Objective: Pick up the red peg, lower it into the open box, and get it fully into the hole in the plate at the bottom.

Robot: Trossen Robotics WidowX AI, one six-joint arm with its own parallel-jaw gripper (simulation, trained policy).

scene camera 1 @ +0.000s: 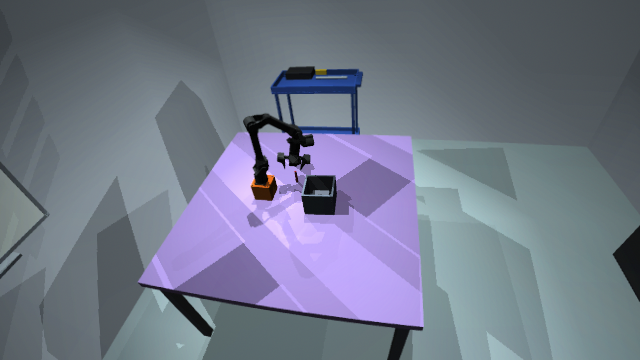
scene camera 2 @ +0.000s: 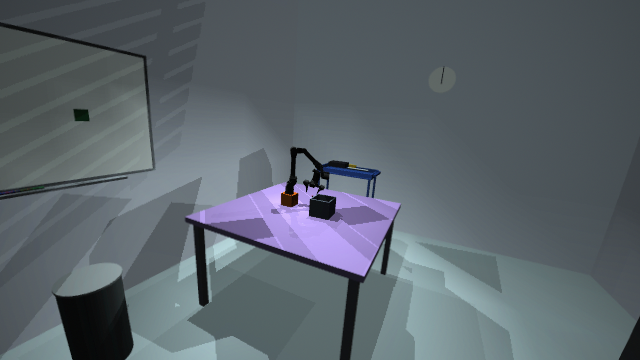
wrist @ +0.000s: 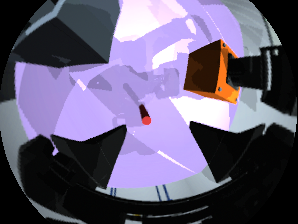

Observation:
In view: my gripper (wrist: 158,126) and a dark box (scene camera 1: 312,204).

